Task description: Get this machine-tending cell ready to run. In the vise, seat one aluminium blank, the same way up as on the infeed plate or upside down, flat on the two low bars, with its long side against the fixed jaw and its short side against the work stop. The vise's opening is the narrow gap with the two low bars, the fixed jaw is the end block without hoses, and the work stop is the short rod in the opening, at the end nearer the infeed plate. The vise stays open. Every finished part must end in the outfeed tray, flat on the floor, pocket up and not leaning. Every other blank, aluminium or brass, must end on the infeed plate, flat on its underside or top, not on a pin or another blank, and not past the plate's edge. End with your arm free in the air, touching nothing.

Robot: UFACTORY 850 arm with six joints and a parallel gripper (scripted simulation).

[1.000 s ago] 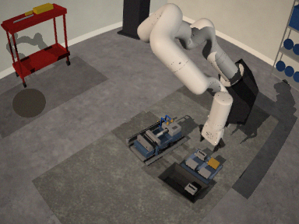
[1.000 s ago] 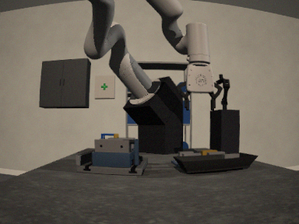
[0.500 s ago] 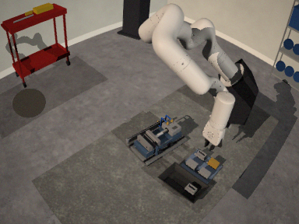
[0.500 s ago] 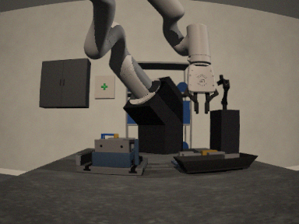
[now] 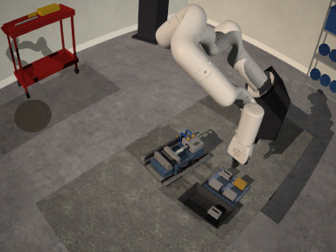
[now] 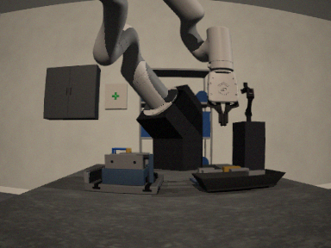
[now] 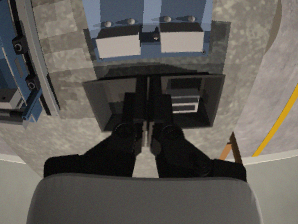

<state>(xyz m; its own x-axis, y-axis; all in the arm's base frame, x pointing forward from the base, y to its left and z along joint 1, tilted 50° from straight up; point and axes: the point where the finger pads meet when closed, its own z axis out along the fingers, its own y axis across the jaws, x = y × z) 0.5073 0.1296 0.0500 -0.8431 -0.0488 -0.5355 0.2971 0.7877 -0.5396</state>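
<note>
My gripper is now 170 mm above the brass blank, 60 mm to the right of it and 50 mm past it. The rest, counted from my hand: vise: 290 mm to the right, 160 mm below, 20 mm behind.
</note>
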